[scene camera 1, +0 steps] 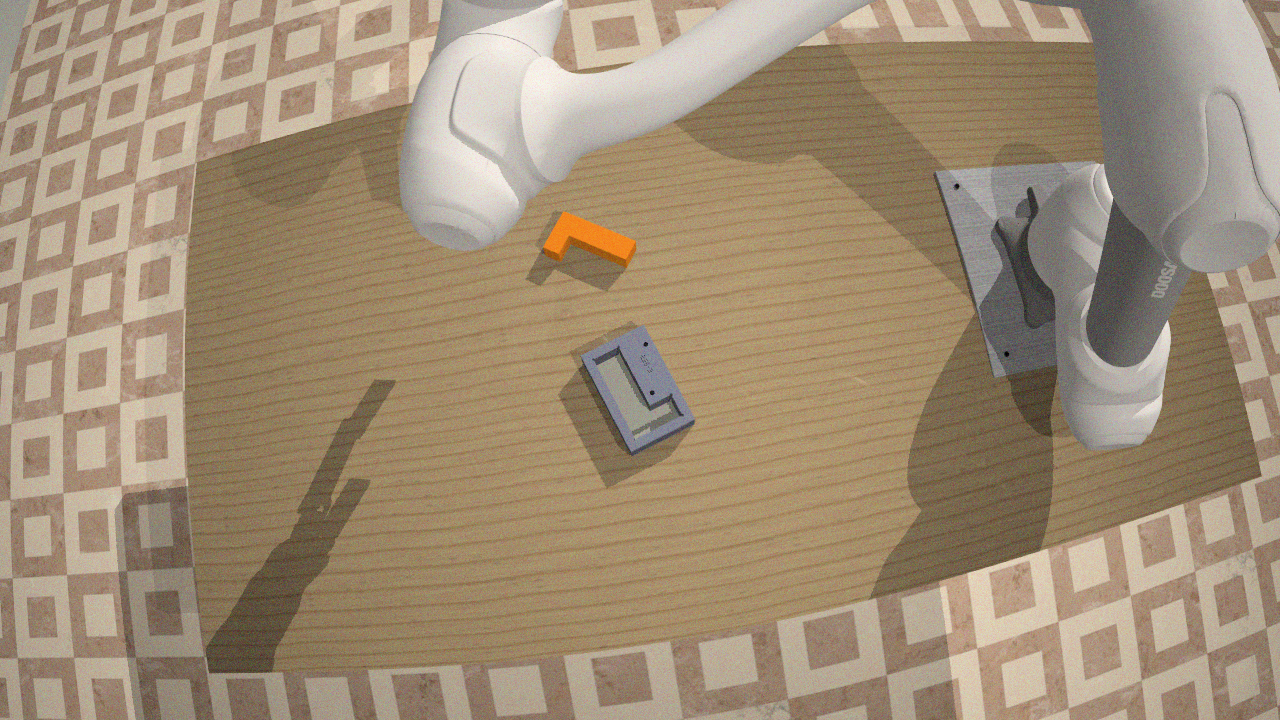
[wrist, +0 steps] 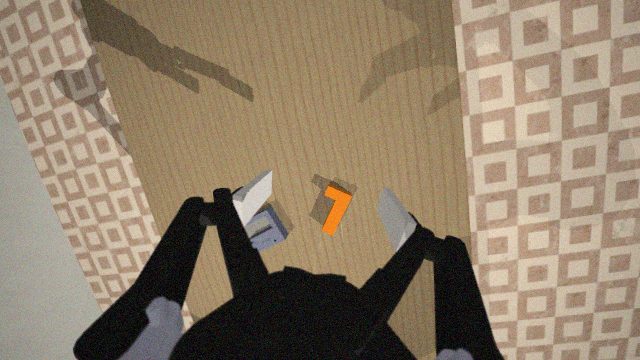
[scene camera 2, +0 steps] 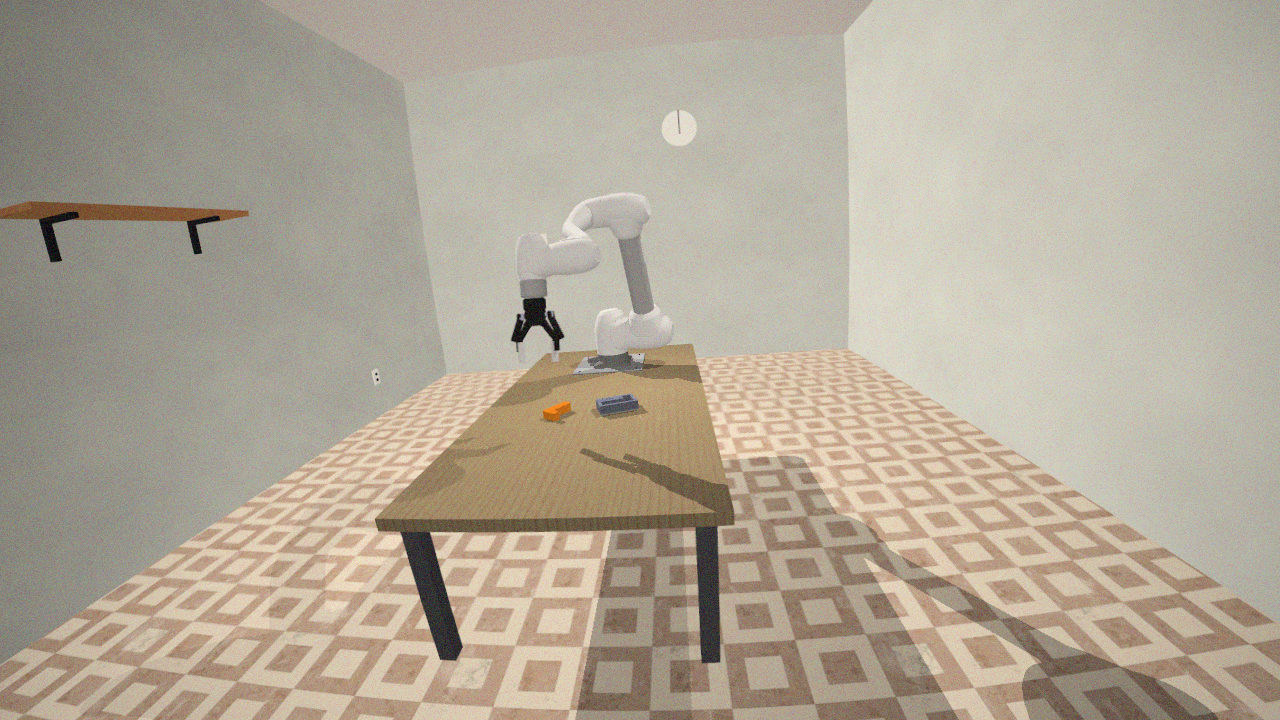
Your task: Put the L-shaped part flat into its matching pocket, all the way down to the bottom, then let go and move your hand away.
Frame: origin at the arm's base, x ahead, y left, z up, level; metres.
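Seen in the pictures: gripper, between the fingertips: (wrist: 325, 190) (scene camera 2: 538, 362); arm's base, origin of its link: (scene camera 1: 1055, 266) (scene camera 2: 613, 362).
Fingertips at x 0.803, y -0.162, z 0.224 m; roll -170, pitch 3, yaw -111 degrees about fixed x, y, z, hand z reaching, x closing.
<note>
Offsets run from my fingertips to a thing's top centre. Level surfaces: height alone.
The orange L-shaped part {dz -0.198, dx -0.097, dy +0.026 m} (scene camera 1: 592, 239) (scene camera 2: 555, 411) (wrist: 338, 209) lies flat on the table, outside the pocket. The blue-grey block {dz -0.191, dx -0.124, dy +0.234 m} (scene camera 1: 663, 384) (scene camera 2: 617, 406) (wrist: 274, 227) with the L-shaped pocket lies on the table beside it, apart from it; its pocket is empty in scene camera 1. My gripper (scene camera 2: 538, 356) (wrist: 325, 190) is open and empty, pointing down high above the table. In the wrist view the orange part shows between the fingertips but far below them, and the left finger hides part of the block. In scene camera 1 the arm hides the gripper.
The wooden table {dz -0.228 m} (scene camera 1: 465, 537) (scene camera 2: 572, 483) (wrist: 310, 125) carries the arm's metal base plate (scene camera 1: 966, 259) (scene camera 2: 586, 368) at its far end in scene camera 2. The white arm (scene camera 1: 644, 98) (scene camera 2: 559, 257) reaches over the table. A wall shelf (scene camera 2: 125, 213) is at the left in scene camera 2.
</note>
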